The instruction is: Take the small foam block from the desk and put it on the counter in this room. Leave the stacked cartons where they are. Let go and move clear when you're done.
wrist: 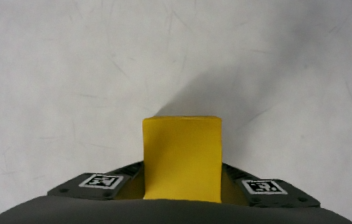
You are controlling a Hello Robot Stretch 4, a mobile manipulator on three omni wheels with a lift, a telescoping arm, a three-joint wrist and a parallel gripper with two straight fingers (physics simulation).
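Places are measured from the robot's base along level axes (x left, y back, z up), in centimetres.
Pixels of known places: gripper, fingertip midpoint: (182, 175).
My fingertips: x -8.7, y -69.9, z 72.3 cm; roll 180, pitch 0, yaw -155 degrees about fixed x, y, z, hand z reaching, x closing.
Observation:
Behind a point stands the place of what it marks.
The small foam block (182, 142) @(x -7.4, y -72.6, z 73.8 cm) is yellow with a square-looking top face. It sits at the lower middle of the wrist view, between the two dark fingers. My gripper (182, 175) @(x -8.7, y -69.9, z 72.3 cm) is shut on the block, with one finger against its left side and the other against its right side. The near end of the block is hidden behind the dark gripper body at the bottom. The frame does not show whether the block's underside touches the surface. The counter cannot be told apart from the desk here, and the stacked cartons do not show.
A pale grey, faintly scratched surface (75, 75) @(x 5.2, y -72.9, z 69.3 cm) lies behind and around the block. A soft shadow falls across it from the block toward the upper right.

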